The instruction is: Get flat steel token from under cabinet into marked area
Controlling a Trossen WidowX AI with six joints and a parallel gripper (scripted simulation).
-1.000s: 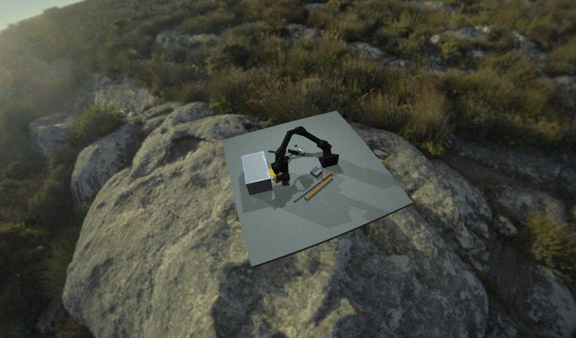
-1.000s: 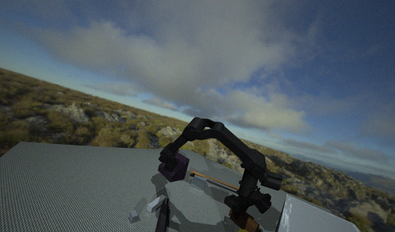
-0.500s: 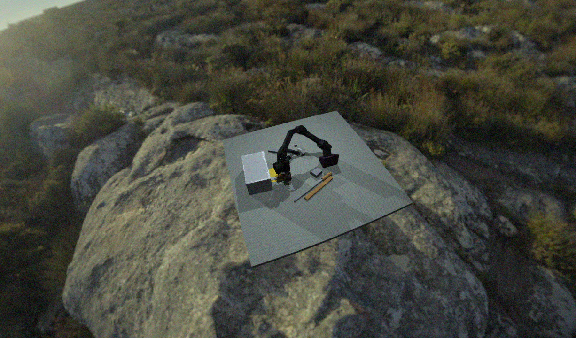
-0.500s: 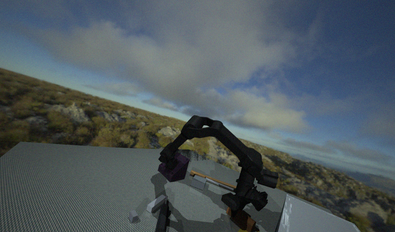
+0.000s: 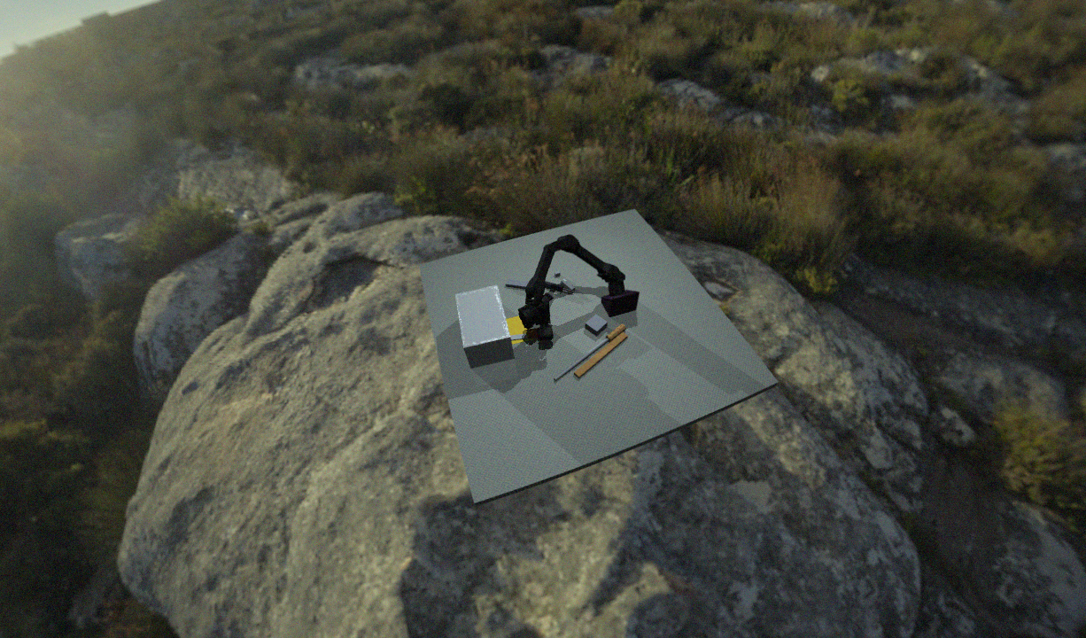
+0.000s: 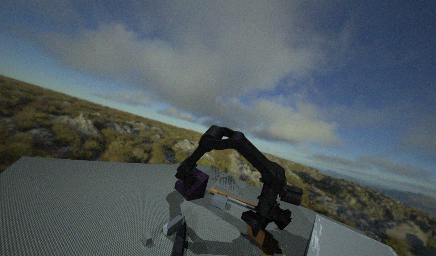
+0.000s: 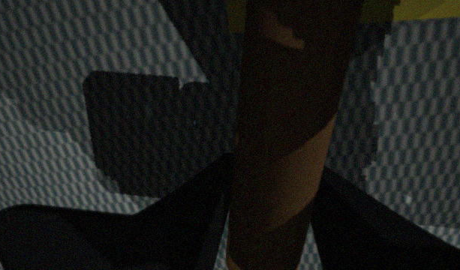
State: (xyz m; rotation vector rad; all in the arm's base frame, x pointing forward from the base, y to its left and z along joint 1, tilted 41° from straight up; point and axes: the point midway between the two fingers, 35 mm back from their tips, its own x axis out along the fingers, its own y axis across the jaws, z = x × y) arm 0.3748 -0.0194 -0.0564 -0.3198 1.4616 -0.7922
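Right now the grey block is 22 cm behind my gripper tip, 6 cm to the left of it and 1 cm above it. From my gripper tip the other things lie so: grey bar: 22 cm to the right, 22 cm behind; then small grey cube: 31 cm to the right, 20 cm behind; then wooden stick: 21 cm to the left, 18 cm behind.
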